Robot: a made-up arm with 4 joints.
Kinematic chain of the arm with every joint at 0, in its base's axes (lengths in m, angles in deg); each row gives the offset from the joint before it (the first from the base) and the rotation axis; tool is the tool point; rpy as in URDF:
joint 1: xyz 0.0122 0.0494 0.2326 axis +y
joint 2: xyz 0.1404 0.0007 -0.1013 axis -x
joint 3: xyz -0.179 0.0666 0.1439 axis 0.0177 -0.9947 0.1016
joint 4: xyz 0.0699 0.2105 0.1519 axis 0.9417 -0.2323 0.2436
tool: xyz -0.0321 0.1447 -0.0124 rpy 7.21 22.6 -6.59
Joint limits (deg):
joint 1: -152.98..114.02
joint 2: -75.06..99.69
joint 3: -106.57..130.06
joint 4: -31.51..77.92
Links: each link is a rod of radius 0.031 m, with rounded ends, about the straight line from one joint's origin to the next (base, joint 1, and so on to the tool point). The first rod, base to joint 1, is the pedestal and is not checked.
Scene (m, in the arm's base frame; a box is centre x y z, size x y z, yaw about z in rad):
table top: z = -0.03
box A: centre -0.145 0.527 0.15 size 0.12 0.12 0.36 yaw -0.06
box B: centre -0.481 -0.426 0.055 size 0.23 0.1 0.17 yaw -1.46
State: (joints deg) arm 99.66 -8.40 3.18 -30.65
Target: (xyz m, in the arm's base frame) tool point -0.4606 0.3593 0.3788
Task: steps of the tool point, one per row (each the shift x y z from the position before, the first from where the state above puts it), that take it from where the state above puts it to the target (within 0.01 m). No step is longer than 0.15 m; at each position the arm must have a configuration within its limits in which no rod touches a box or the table.
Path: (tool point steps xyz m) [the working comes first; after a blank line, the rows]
Joints at the target: 104.36 84.65 9.95 -8.07
Straight joint move there: touches box A.

1: -0.0205 0.0320 0.0305
2: -0.0295 0.0287 0.0390
3: -0.0390 0.0215 0.0464
4: -0.1087 0.0144 0.0523
5: -0.1046 -0.0199 0.0565
6: -0.0911 -0.0520 0.0564
7: -0.0700 -0.0789 0.0515
8: -0.0239 0.0086 -0.0090
9: -0.0274 0.0072 -0.0153
10: -0.0305 0.0043 -0.0220
11: -0.0327 -0.0004 -0.0288
12: -0.0338 -0.0068 -0.0354
13: -0.0329 -0.0150 -0.0412

